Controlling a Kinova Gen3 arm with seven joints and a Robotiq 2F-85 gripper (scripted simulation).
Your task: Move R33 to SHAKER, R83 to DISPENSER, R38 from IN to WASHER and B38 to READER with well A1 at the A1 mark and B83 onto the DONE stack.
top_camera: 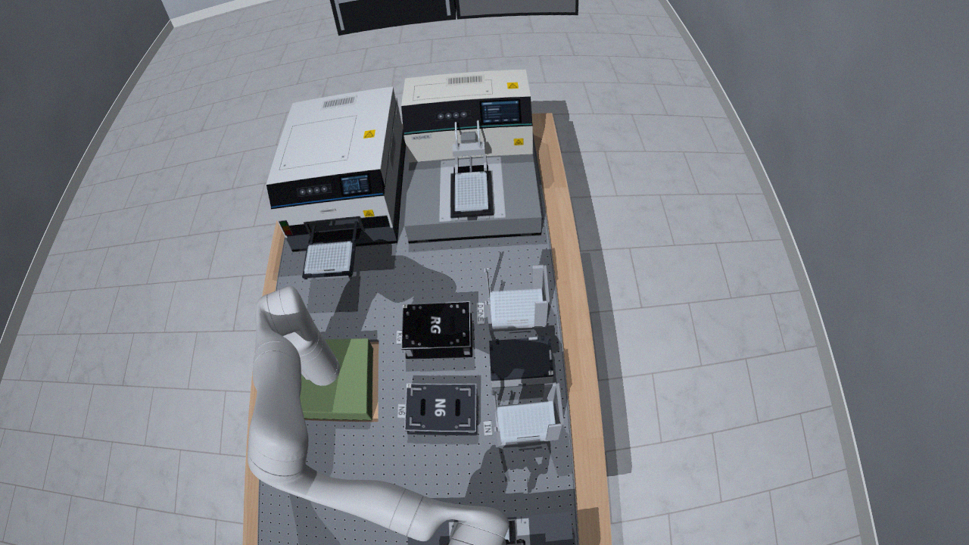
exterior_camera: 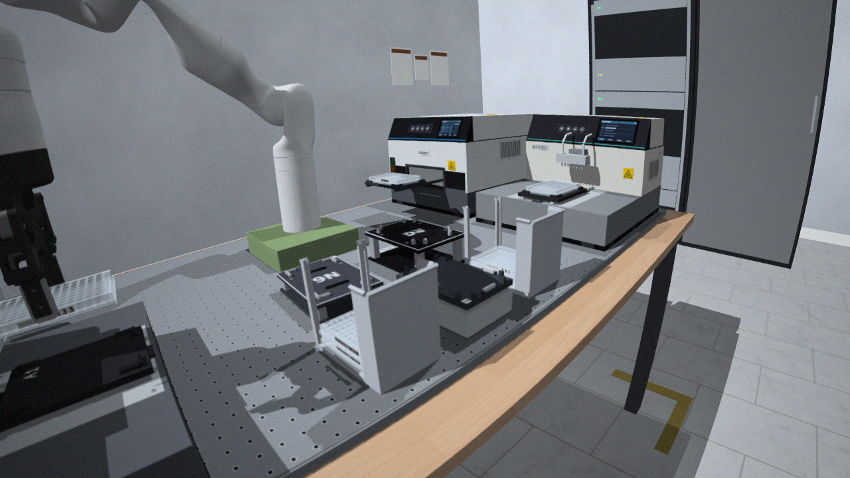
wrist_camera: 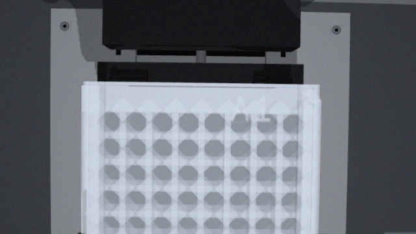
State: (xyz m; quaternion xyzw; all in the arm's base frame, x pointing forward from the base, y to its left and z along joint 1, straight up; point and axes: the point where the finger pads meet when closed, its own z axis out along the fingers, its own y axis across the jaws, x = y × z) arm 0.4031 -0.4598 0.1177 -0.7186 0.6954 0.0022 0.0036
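Right now my hand is 9 cm to the left of the dispenser head and 5 cm above it. From my hand the other things lie so: RG nest (57 cm to the left, 12 cm behind, 11 cm below); then plate R38 (33 cm to the left, 14 cm below, 8 cm ahead); then plate R33 (1 cm below).
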